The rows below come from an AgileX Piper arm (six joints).
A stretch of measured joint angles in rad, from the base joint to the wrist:
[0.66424, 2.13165, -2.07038, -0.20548, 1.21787, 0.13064]
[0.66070, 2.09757, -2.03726, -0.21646, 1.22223, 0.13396]
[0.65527, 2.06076, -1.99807, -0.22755, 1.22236, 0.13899]
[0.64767, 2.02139, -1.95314, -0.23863, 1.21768, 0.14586]
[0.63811, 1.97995, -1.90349, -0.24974, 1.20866, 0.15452]
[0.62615, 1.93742, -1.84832, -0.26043, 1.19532, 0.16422]
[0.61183, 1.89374, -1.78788, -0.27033, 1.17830, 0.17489]
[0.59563, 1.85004, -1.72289, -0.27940, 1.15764, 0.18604]
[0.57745, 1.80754, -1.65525, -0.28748, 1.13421, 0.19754]
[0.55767, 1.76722, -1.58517, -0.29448, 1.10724, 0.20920]
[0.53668, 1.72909, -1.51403, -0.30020, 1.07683, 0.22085]
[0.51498, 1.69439, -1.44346, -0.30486, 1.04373, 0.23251]
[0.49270, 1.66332, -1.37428, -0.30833, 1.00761, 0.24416]
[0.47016, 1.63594, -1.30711, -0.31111, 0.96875, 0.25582]
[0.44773, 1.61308, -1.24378, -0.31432, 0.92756, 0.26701]
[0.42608, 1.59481, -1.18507, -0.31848, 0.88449, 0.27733]
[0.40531, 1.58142, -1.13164, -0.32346, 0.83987, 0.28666]
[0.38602, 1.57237, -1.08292, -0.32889, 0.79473, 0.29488]
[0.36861, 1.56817, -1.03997, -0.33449, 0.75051, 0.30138]
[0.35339, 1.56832, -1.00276, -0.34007, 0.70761, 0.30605]
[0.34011, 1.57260, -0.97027, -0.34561, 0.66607, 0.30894]
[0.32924, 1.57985, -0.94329, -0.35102, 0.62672, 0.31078]
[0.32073, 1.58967, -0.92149, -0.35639, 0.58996, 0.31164]
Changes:
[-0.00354, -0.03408, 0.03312, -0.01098, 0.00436, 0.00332]
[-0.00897, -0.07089, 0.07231, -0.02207, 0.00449, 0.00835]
[-0.01657, -0.11026, 0.11724, -0.03315, -0.00019, 0.01522]
[-0.02613, -0.15170, 0.16689, -0.04426, -0.00921, 0.02388]
[-0.03809, -0.19423, 0.22206, -0.05495, -0.02255, 0.03358]
[-0.05241, -0.23791, 0.28250, -0.06485, -0.03957, 0.04425]
[-0.06861, -0.28161, 0.34749, -0.07392, -0.06023, 0.05540]
[-0.08679, -0.32411, 0.41513, -0.08200, -0.08366, 0.06690]
[-0.10657, -0.36443, 0.48521, -0.08900, -0.11063, 0.07856]
[-0.12756, -0.40256, 0.55635, -0.09472, -0.14104, 0.09021]
[-0.14926, -0.43726, 0.62692, -0.09938, -0.17414, 0.10187]
[-0.17154, -0.46833, 0.69610, -0.10285, -0.21026, 0.11352]
[-0.19408, -0.49571, 0.76327, -0.10563, -0.24912, 0.12518]
[-0.21651, -0.51857, 0.82660, -0.10884, -0.29031, 0.13637]
[-0.23816, -0.53684, 0.88531, -0.11300, -0.33338, 0.14669]
[-0.25893, -0.55023, 0.93874, -0.11798, -0.37800, 0.15602]
[-0.27822, -0.55928, 0.98746, -0.12341, -0.42314, 0.16424]
[-0.29563, -0.56348, 1.03041, -0.12901, -0.46736, 0.17074]
[-0.31085, -0.56333, 1.06762, -0.13459, -0.51026, 0.17541]
[-0.32413, -0.55905, 1.10011, -0.14013, -0.55180, 0.17830]
[-0.33500, -0.55180, 1.12709, -0.14554, -0.59115, 0.18014]
[-0.34351, -0.54198, 1.14889, -0.15091, -0.62791, 0.18100]

